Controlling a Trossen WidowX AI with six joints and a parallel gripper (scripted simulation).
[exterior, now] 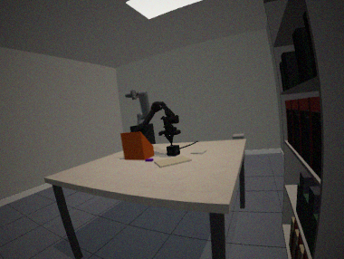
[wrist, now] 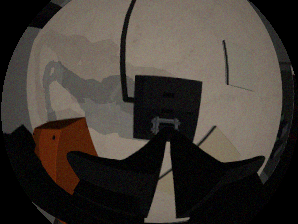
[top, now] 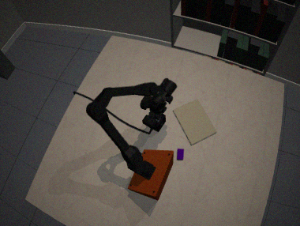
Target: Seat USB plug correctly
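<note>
My gripper tip is 20 mm above the grey USB plug. From my gripper tip the other things lie so: flat beige pad 100 mm ahead, 170 mm to the right, 100 mm below; then small purple block 100 mm behind, 180 mm to the right, 100 mm below; then USB socket 30 mm below.
</note>
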